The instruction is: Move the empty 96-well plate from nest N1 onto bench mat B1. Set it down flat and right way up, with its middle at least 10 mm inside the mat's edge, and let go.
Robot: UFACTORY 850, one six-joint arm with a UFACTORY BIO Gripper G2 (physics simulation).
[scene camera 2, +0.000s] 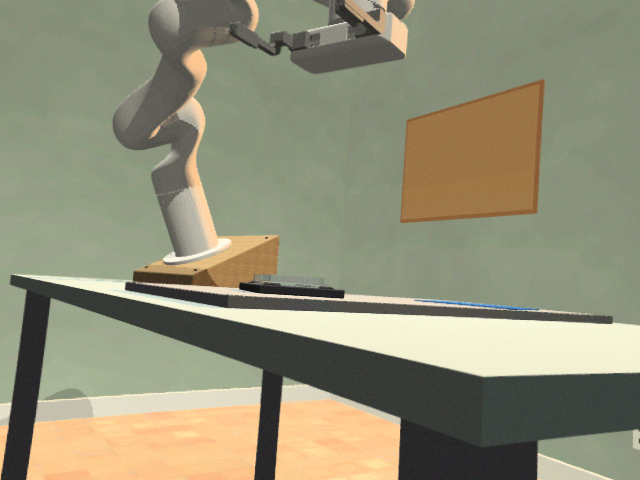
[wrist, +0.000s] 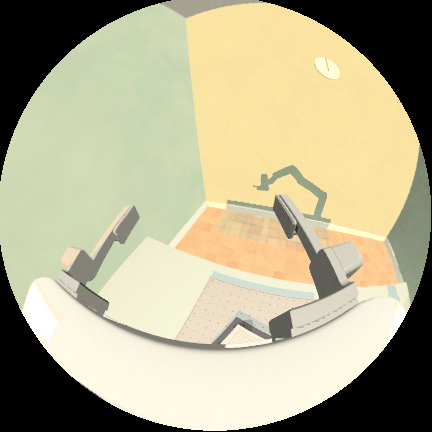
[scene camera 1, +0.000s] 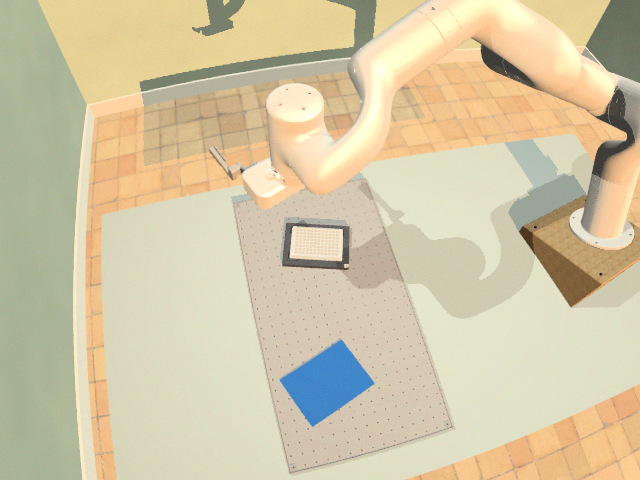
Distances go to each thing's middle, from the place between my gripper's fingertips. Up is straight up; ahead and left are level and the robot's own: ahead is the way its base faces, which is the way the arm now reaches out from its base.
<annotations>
The 96-well plate (scene camera 1: 311, 243) is 32 cm below my hand, 13 cm behind it and 10 cm to the left of it. Round my hand: dark nest N1 (scene camera 1: 305, 263) (33 cm below, 13 cm behind, 10 cm to the left); then blue bench mat B1 (scene camera 1: 330, 380) (44 cm to the left, 34 cm below, 10 cm behind).
</annotations>
